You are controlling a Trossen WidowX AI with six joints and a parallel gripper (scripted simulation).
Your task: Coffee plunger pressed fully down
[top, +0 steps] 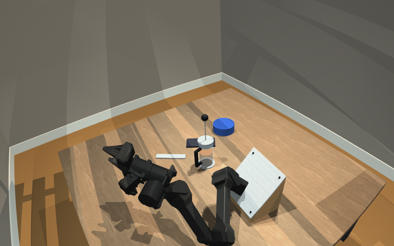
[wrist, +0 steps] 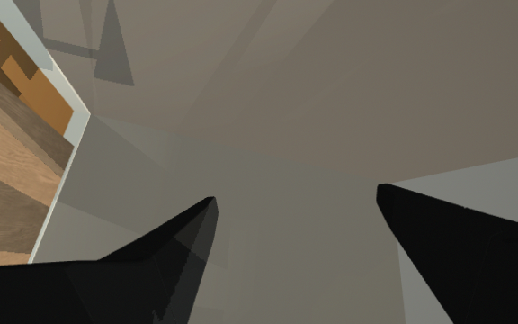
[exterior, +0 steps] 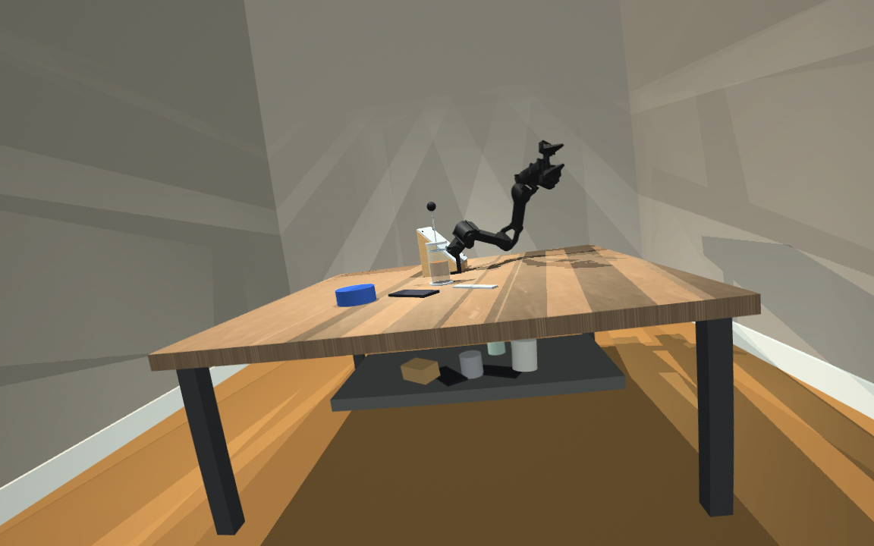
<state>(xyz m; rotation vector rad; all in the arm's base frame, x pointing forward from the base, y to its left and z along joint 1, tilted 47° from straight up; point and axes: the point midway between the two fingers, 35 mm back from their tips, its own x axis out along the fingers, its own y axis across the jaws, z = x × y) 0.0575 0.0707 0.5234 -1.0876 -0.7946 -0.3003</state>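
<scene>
My gripper tip is 46 cm to the left of the coffee press, 26 cm above it and 14 cm short of it. Round my gripper tip: blue round puck (73 cm to the right, 37 cm below, 31 cm ahead).
</scene>
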